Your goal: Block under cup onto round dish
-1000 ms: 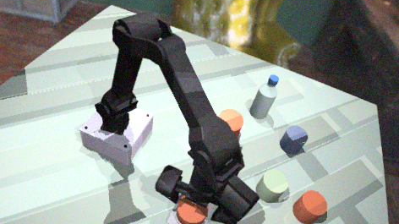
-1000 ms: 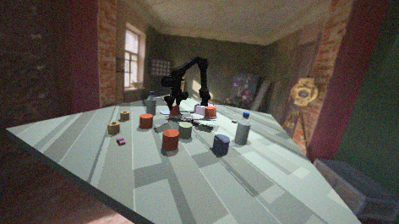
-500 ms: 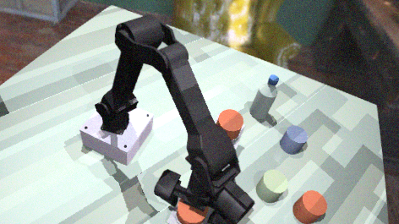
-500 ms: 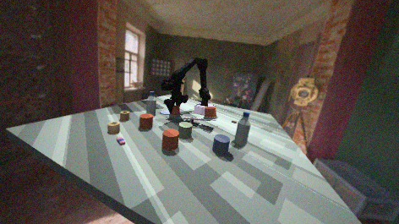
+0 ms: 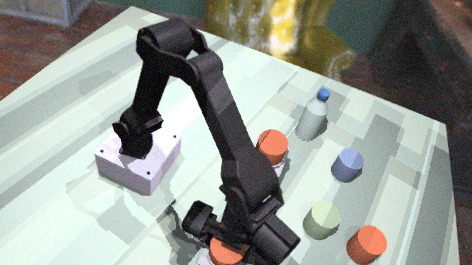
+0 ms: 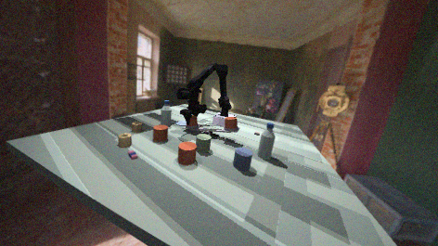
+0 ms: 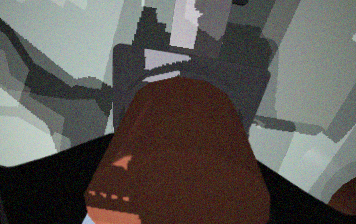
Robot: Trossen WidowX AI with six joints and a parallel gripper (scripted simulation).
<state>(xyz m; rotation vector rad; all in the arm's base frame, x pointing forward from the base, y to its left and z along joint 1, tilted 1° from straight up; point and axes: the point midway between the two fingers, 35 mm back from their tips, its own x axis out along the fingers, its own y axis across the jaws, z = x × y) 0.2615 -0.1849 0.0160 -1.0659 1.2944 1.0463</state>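
The balance beam lies 30 mm ahead of my gripper tip, 130 mm to the left of it and 10 mm below it. From my gripper tip the other things lie so: blue-red block 370 mm ahead, 110 mm to the right, 40 mm below; then green cylinder 220 mm ahead, 150 mm to the left, 10 mm below; then blue cylinder 270 mm ahead, 340 mm to the left, 10 mm below.
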